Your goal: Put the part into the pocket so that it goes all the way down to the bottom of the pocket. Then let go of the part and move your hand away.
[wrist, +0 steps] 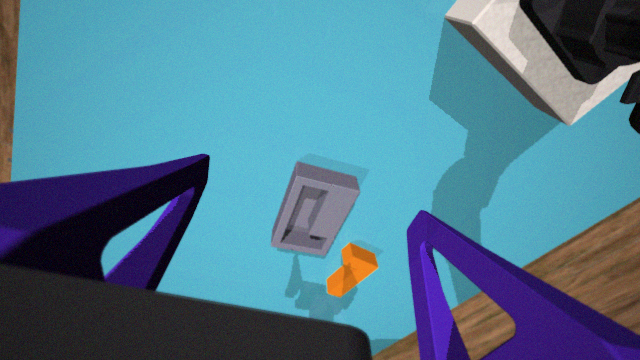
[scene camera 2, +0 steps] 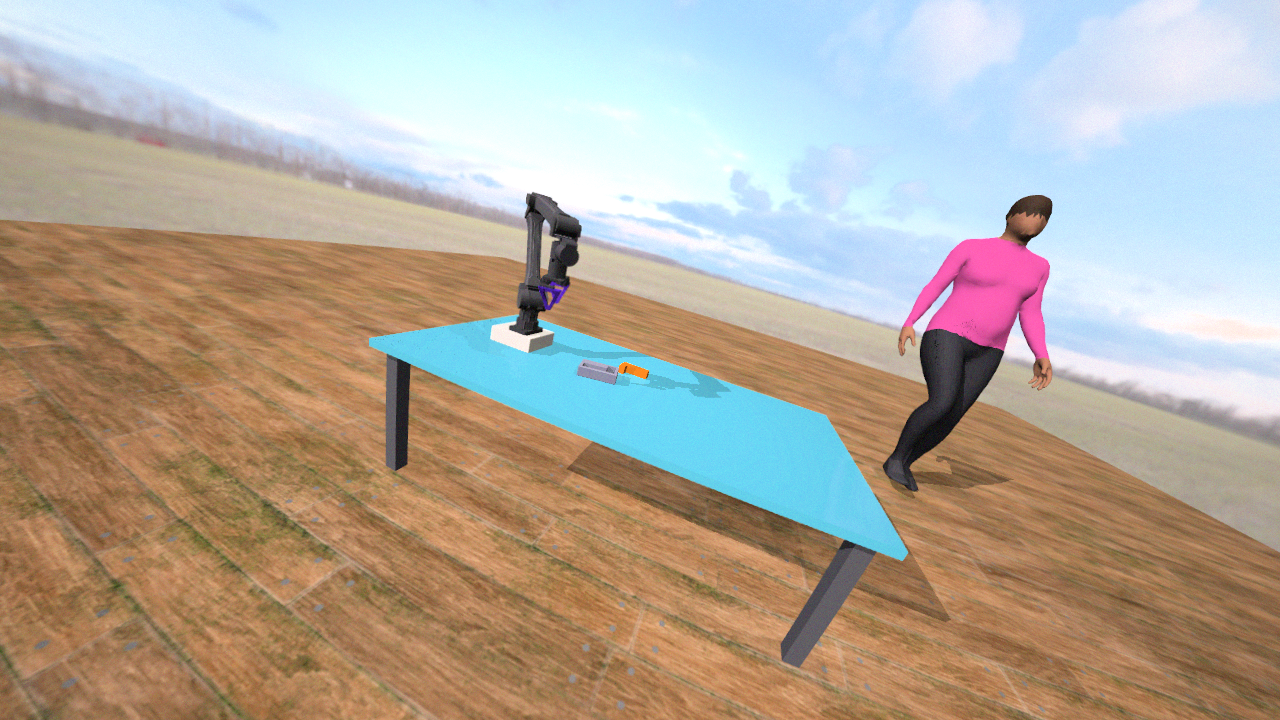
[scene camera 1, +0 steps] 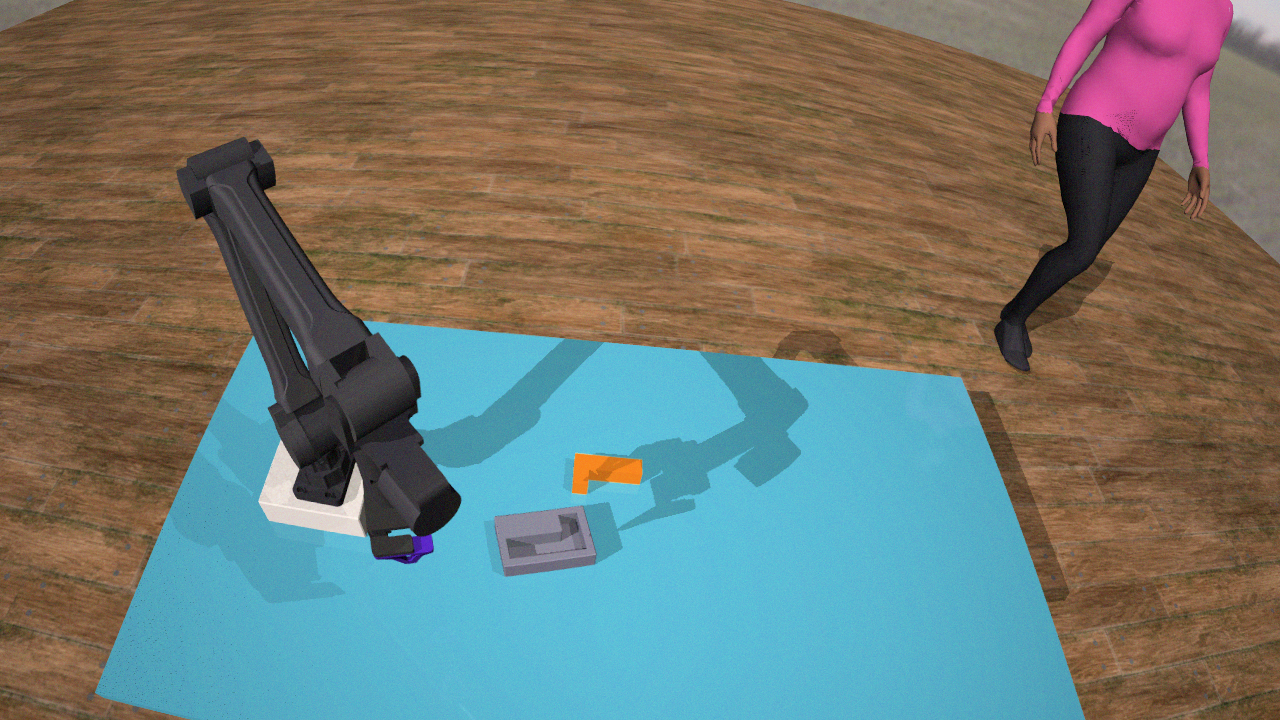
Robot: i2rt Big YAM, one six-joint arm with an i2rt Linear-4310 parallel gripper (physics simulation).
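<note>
The part, an orange L-shaped block, lies flat on the table beside the pocket block, apart from it. The grey block stands on the table, and its L-shaped pocket faces up with no part in it. My gripper is open, with purple fingers wide apart and nothing between them. It hangs high above the table near the arm's base; in scene camera 1 the arm hides most of it. In scene camera 2 the purple fingers show beside the arm, well above the table.
The arm's white base block stands at one end of the blue table. A person in a pink top is on the wooden floor beyond the table. Arm shadows fall across the table and the part.
</note>
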